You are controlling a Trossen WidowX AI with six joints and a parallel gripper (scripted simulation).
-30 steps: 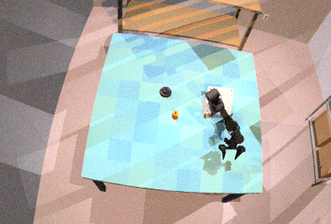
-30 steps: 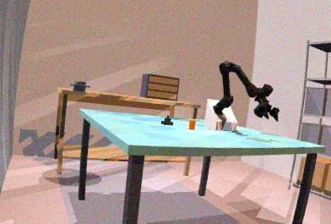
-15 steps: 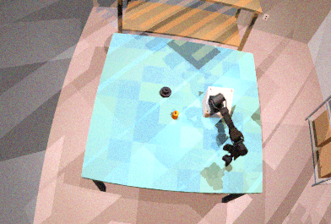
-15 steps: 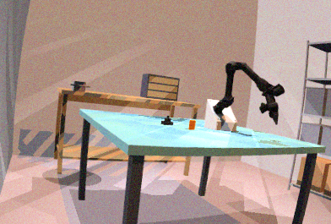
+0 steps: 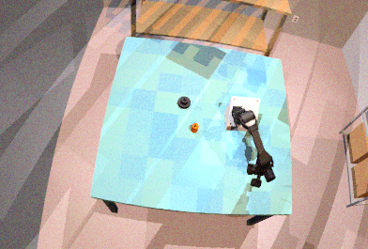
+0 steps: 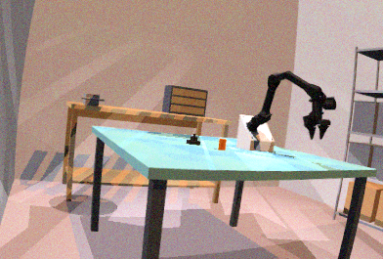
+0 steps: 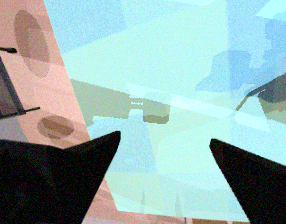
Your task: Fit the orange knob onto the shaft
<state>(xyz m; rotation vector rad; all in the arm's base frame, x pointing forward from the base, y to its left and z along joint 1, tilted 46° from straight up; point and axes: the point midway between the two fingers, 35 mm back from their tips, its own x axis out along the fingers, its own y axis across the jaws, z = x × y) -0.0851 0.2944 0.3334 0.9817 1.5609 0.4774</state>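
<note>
The orange knob is 340 mm ahead of my gripper tip, 370 mm to the right of it and 90 mm below it. From my gripper tip the other things lie so: round dark pedestal 410 mm ahead, 570 mm to the right, 90 mm below.
</note>
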